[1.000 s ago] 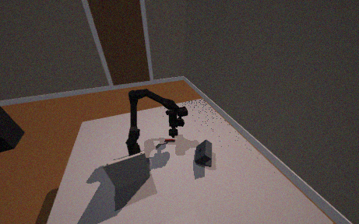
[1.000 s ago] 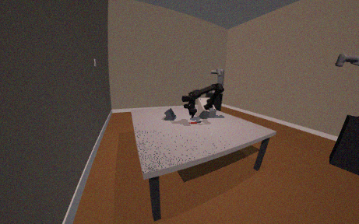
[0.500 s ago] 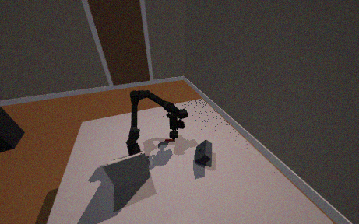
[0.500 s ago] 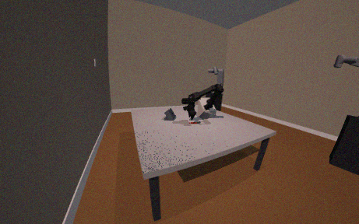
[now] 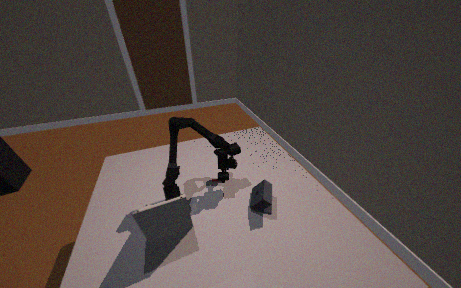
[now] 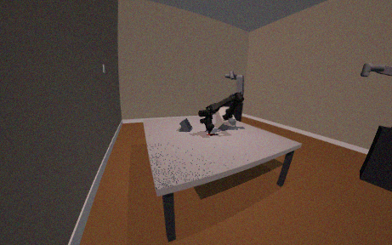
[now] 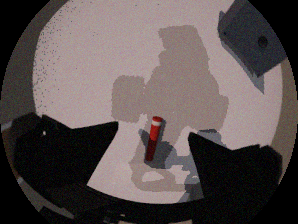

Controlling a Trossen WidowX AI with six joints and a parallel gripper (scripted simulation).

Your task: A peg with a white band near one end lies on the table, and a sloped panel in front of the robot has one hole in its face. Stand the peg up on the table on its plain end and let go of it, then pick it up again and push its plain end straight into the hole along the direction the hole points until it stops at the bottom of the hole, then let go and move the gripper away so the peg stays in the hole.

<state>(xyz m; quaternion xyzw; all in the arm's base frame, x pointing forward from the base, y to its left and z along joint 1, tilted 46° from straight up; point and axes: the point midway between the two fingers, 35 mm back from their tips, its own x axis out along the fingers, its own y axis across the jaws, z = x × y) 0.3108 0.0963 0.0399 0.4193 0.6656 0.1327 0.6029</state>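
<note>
My gripper tip is 1 cm past the red peg and 2 cm above it. Round my gripper tip: sloped panel (12 cm ahead, 23 cm to the right, 2 cm above).
</note>
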